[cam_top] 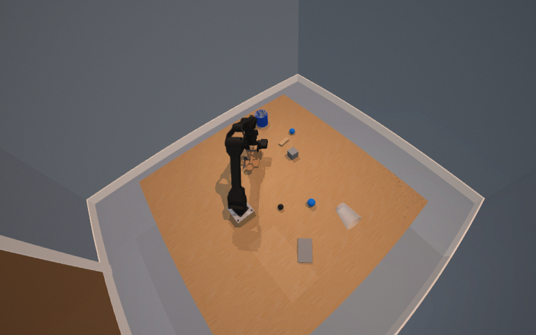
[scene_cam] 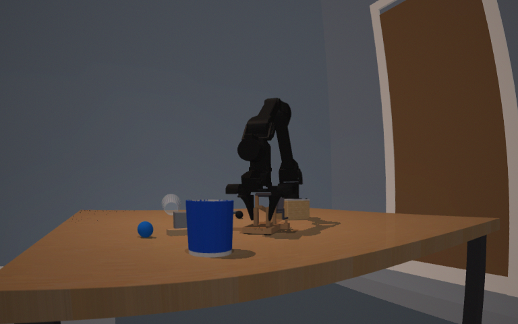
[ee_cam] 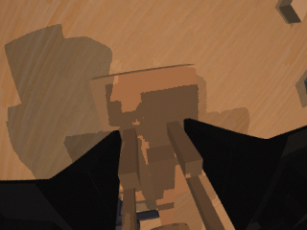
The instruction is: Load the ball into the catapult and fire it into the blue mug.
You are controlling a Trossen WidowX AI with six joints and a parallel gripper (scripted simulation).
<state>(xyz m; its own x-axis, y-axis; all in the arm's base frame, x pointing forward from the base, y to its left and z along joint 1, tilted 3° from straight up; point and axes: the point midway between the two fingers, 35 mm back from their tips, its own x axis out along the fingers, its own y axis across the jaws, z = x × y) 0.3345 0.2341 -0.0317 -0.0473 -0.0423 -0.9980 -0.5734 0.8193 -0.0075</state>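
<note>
My gripper tip is now 17 cm past the ball, 37 cm to the left of it and 2 cm above it. Round my gripper tip: wooden block 20 cm ahead, 8 cm to the right, 3 cm below; then wooden catapult 7 cm behind, 3 cm to the right, 2 cm above; then grey cube 15 cm ahead, 20 cm to the right, 1 cm below.
</note>
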